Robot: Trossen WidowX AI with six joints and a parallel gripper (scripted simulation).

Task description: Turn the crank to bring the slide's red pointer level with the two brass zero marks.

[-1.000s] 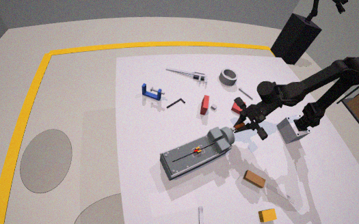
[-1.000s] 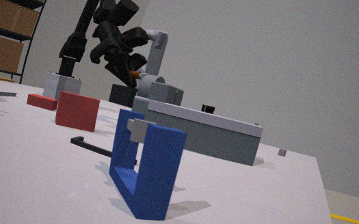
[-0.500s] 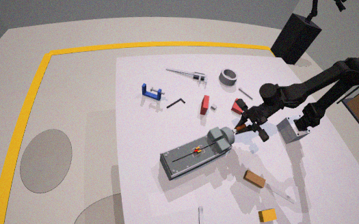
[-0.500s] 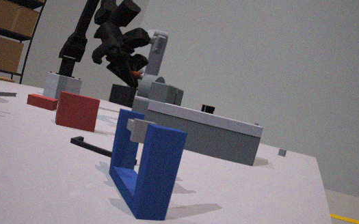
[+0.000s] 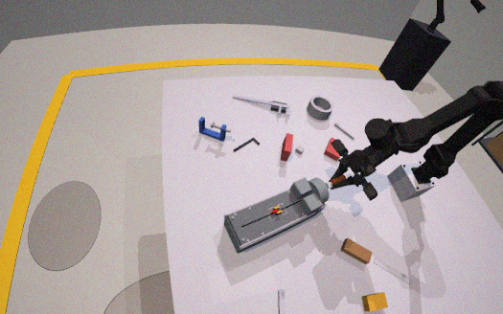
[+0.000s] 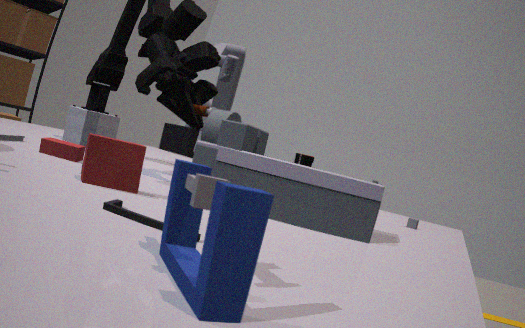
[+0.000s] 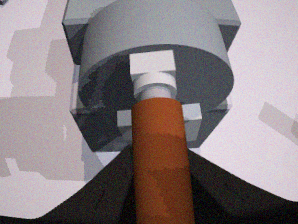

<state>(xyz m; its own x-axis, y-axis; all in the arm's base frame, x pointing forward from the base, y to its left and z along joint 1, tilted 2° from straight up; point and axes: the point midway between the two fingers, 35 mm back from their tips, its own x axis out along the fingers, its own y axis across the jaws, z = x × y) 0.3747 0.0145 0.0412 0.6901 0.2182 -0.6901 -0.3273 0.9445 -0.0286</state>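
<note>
Now: gripper tip 30 mm below the crank handle, 20 mm past it and 10 mm to the left of it. The rest, counted from my gripper tip: tan block (180 mm to the left, 80 mm below, 80 mm behind); then red pointer (170 mm ahead, 60 mm to the left, 10 mm below); then black hex key (220 mm to the right, 190 mm ahead, 90 mm below).
</note>
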